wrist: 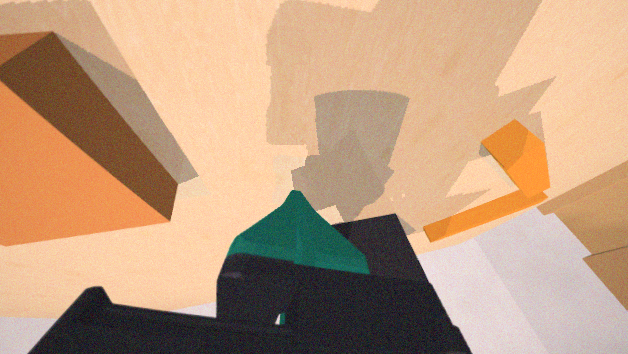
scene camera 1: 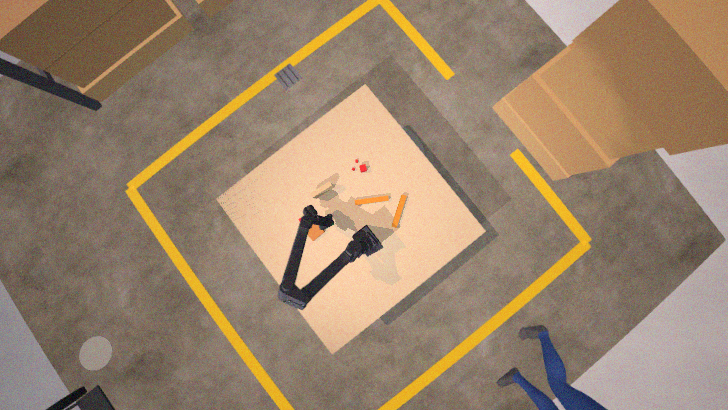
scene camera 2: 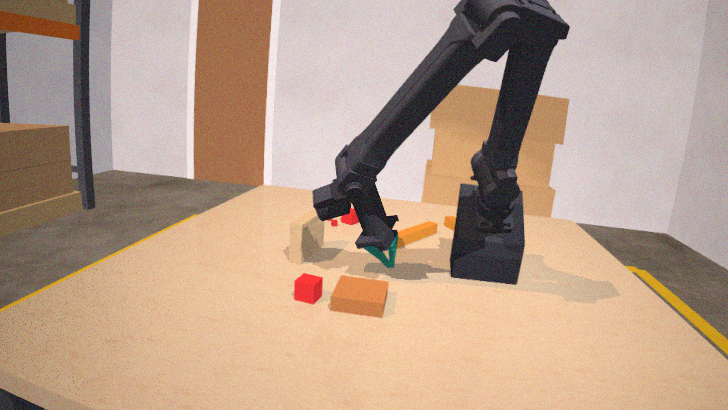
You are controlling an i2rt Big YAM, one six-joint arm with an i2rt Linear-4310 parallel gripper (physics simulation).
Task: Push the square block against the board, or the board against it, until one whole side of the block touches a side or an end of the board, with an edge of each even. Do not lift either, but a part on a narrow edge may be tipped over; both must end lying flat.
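Where they show: gripper, fingertip midpoint: (wrist: pixel 294 197) (scene camera 1: pixel 333 223) (scene camera 2: pixel 391 267); arm's base, link origin: (scene camera 1: pixel 367 241) (scene camera 2: pixel 492 210).
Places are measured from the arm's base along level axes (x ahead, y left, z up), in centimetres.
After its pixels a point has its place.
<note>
The square block, orange-brown (scene camera 1: pixel 315 233) @[x 25.4, y 22.8, z -12.4 cm] (scene camera 2: pixel 359 289) @[x 27.6, y 23.0, z -12.4 cm] (wrist: pixel 75 185) @[x 27.1, y 19.5, z -12.4 cm], lies flat on the table. The board, pale wood (scene camera 1: pixel 324 190) @[x 41.4, y -0.5, z -7.2 cm] (scene camera 2: pixel 313 238) @[x 41.7, y 0.9, z -11.3 cm], stands upright on a narrow edge, apart from the block, behind it and to its left in scene camera 2. The board does not show in the wrist view. My gripper (scene camera 1: pixel 322 227) @[x 22.3, y 9.8, z -12.7 cm] (scene camera 2: pixel 391 265) @[x 22.3, y 9.8, z -12.7 cm] (wrist: pixel 294 197) @[x 22.3, y 9.8, z -12.7 cm] is shut and empty, its teal fingertips pointing down, low near the table. It is behind and right of the block in scene camera 2, with a gap between them. The arm partly covers the block in scene camera 1.
A red cube (scene camera 1: pixel 300 220) (scene camera 2: pixel 308 288) @[x 36.9, y 25.5, z -12.3 cm] sits close to the block's left side in scene camera 2. Another red cube (scene camera 1: pixel 363 168) @[x 36.2, y -28.8, z -11.4 cm] (scene camera 2: pixel 349 216) @[x 36.7, y -26.7, z -12.8 cm] and small red cubes (scene camera 1: pixel 356 160) @[x 43.8, y -29.3, z -13.7 cm] lie farther back. Two orange bars (scene camera 1: pixel 372 200) @[x 16.6, y -19.2, z -12.3 cm] (scene camera 1: pixel 399 210) @[x 0.0, y -27.9, z -12.3 cm] lie near the arm's base (scene camera 2: pixel 486 249) @[x 1.3, y 6.3, z -7.7 cm].
</note>
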